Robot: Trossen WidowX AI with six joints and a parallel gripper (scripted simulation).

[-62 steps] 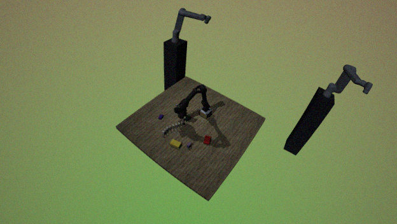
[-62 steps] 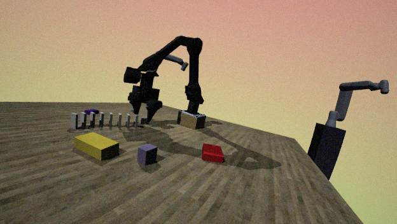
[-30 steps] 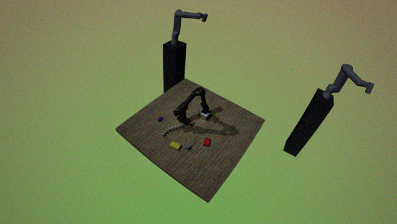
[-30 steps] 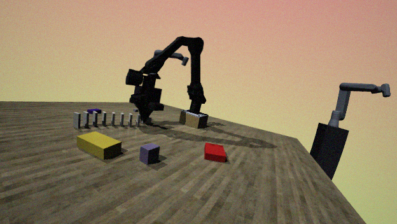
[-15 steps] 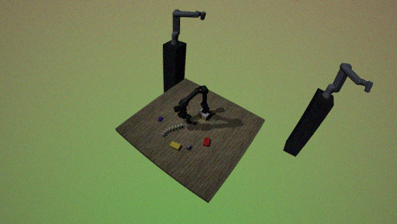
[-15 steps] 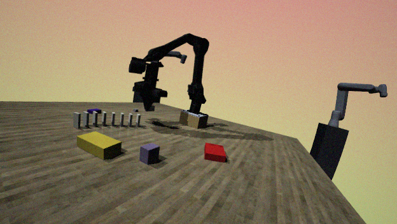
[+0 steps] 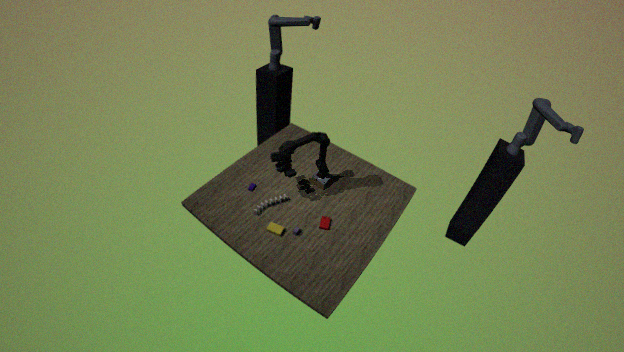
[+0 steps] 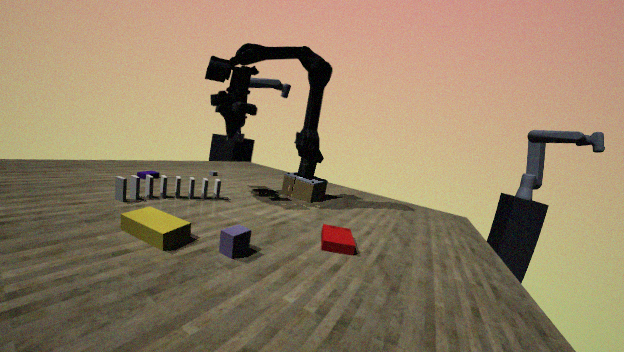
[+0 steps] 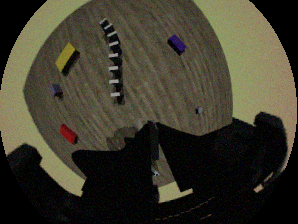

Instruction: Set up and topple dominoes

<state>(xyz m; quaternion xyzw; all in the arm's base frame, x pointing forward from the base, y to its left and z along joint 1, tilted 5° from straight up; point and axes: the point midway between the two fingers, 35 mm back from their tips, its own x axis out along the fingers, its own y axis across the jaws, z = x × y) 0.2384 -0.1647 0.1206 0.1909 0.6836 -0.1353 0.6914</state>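
Right now my gripper tip is 130 mm short of the dark blue block, 220 mm to the left of it and 150 mm above it. From my gripper tip the other things lie so: grey piece (140 mm behind, 190 mm to the right, 150 mm below); then yellow block (330 mm ahead, 150 mm to the left, 150 mm below); then lilac cube (260 mm ahead, 270 mm to the left, 140 mm below).
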